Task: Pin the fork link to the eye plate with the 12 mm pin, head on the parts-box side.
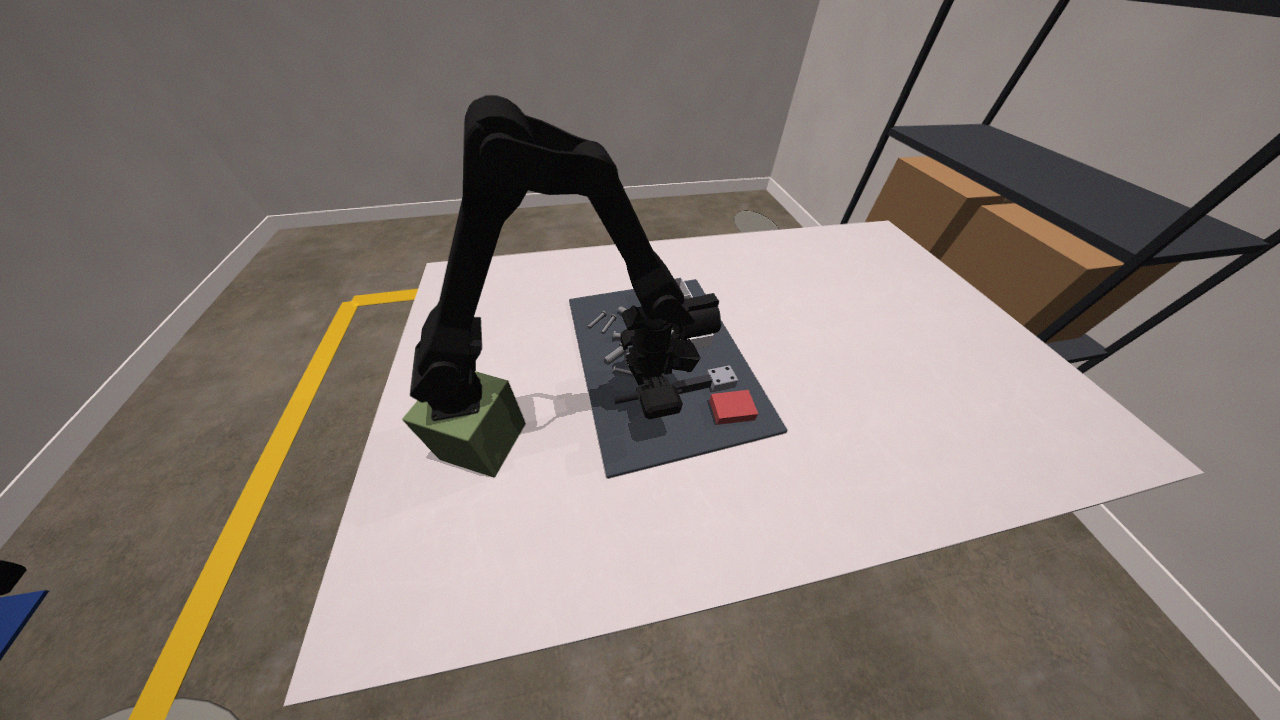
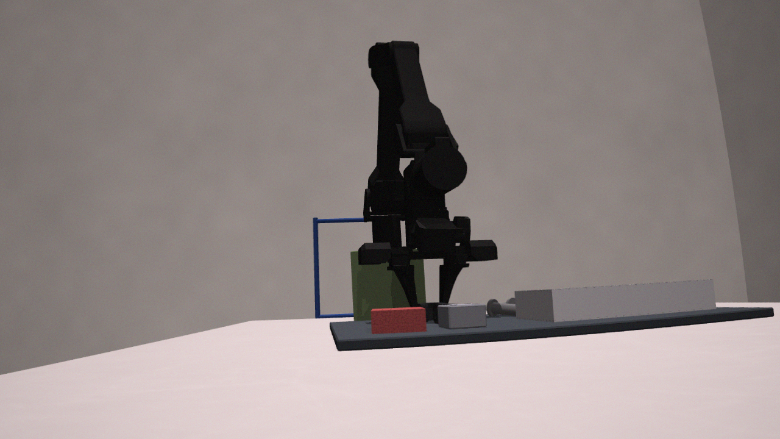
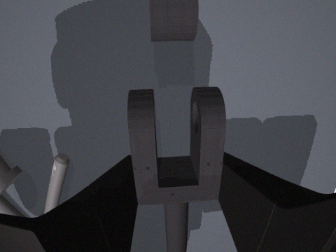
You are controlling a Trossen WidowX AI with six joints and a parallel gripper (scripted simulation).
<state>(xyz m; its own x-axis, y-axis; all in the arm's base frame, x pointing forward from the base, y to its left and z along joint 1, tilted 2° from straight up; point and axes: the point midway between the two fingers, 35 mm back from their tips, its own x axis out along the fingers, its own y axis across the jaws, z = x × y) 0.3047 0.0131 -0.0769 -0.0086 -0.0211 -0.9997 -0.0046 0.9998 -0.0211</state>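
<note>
The fork link is 30 mm below my hand. The rest, counted from my hand: grey mount (160 mm ahead, 20 mm below); then dark mat (60 mm ahead, 100 mm to the left, 50 mm below); then eye plate (80 mm ahead, 30 mm below).
</note>
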